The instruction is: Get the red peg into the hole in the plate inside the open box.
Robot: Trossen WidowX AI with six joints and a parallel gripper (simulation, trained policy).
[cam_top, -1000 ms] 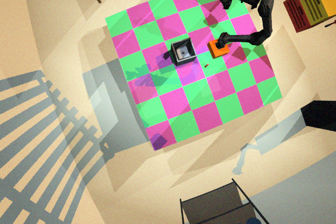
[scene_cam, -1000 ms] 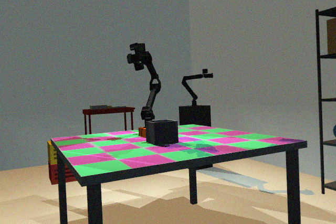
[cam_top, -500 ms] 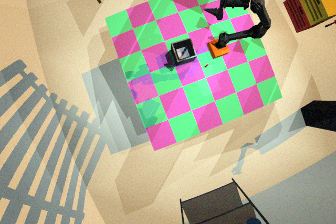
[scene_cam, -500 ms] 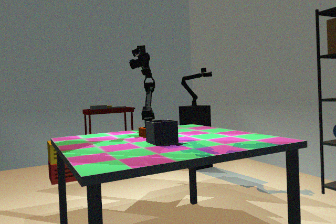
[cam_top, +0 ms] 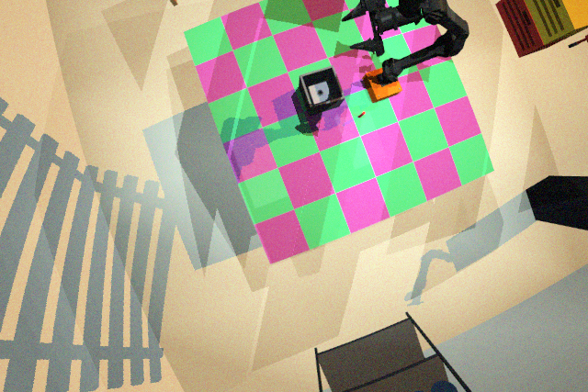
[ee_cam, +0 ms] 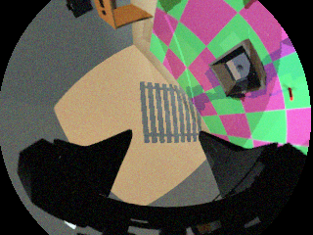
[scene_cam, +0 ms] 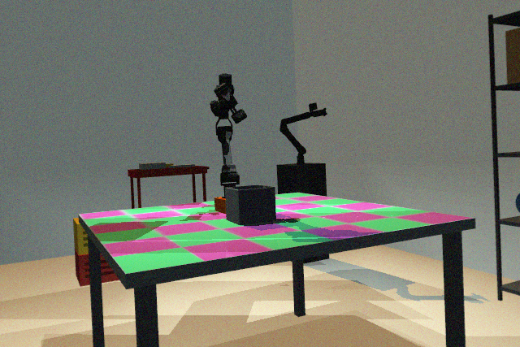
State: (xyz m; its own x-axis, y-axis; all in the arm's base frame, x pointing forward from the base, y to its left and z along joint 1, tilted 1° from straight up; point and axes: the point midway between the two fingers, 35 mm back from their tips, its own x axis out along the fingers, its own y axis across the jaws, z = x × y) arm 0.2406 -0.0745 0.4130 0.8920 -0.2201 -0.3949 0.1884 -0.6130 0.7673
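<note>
My gripper tip is 9 cm past the red peg, 20 cm to the right of it and 43 cm above it. The rest, counted from my gripper tip: grey plate (5 cm ahead, 3 cm to the left, 42 cm below).
</note>
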